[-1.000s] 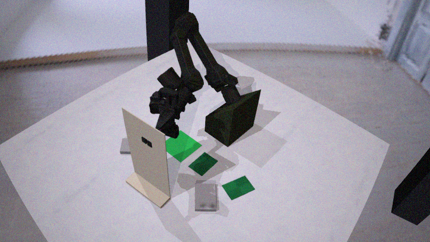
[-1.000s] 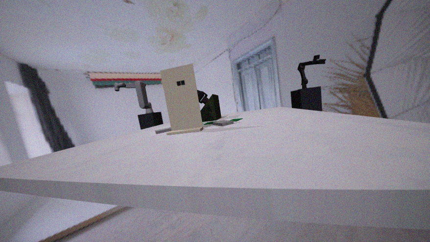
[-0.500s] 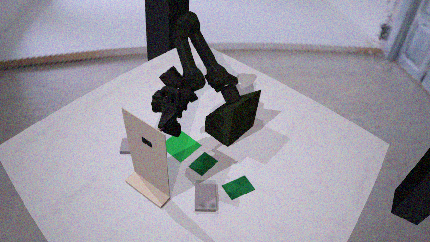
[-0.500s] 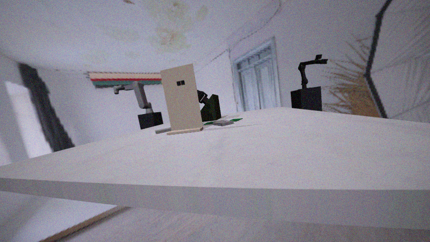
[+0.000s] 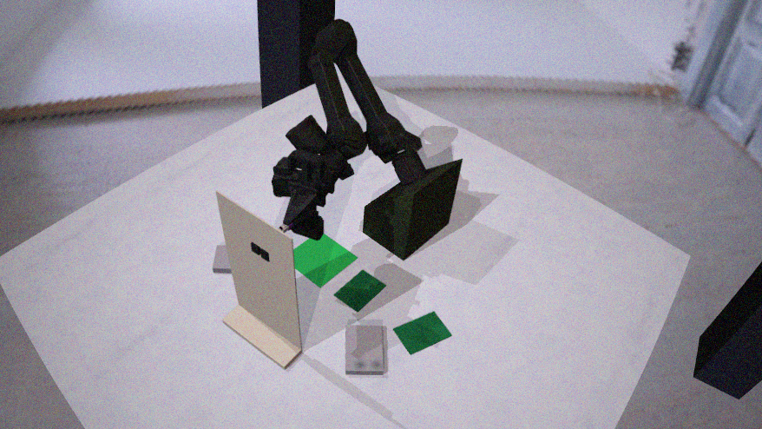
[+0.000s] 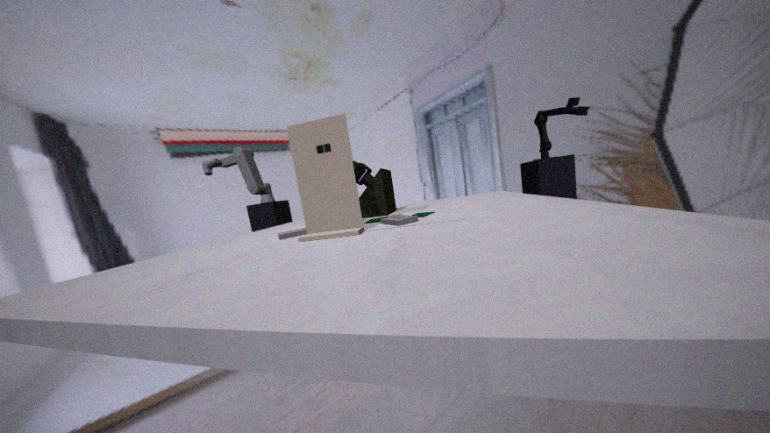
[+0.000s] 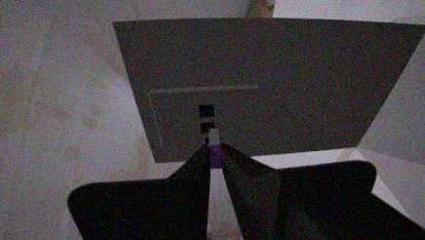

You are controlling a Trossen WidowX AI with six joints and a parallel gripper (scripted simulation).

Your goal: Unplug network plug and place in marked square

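Now: gripper tip 15 cm past the green marked square, 4 cm to the left of it and 24 cm above it. Also, from my gripper tip: beige upright panel: 8 cm ahead, 9 cm below; purple network plug: right at my gripper tip.
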